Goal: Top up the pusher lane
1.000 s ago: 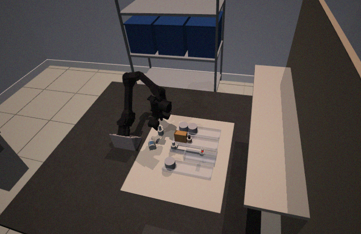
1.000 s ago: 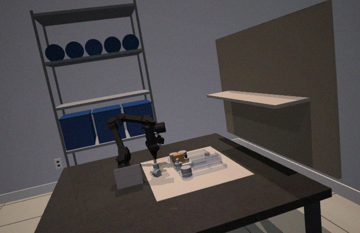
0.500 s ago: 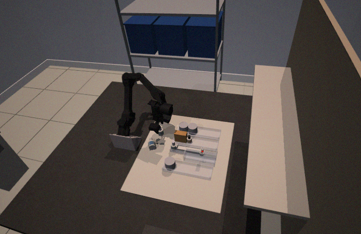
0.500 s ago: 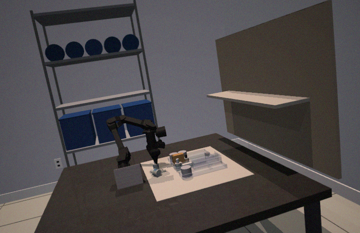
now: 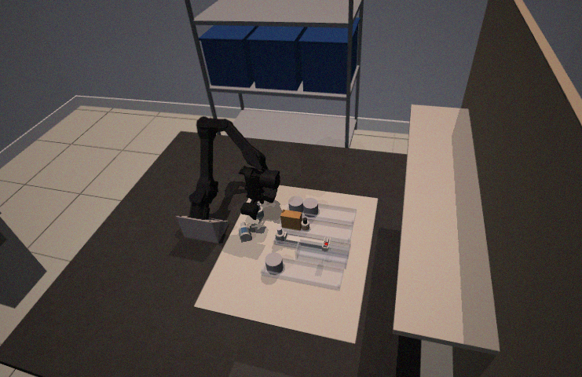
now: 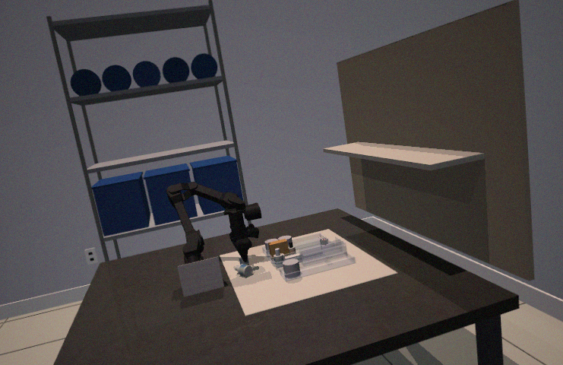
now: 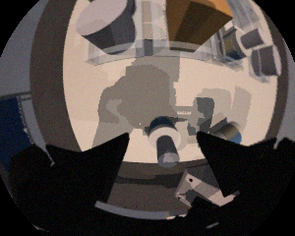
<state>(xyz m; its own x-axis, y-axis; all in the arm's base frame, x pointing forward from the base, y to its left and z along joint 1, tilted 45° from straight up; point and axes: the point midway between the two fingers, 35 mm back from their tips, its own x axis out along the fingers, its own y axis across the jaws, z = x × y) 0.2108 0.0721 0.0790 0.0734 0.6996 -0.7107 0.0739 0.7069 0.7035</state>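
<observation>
My gripper tip is now 15 cm short of the box, 4 cm to the left of it and 1 cm below it. The rest, counted from my gripper tip: pusher plate 22 cm ahead, 15 cm to the right, 2 cm above; red mark 30 cm ahead, 17 cm to the right, 4 cm above; sprung lane 26 cm ahead, 15 cm to the right, 1 cm below.
</observation>
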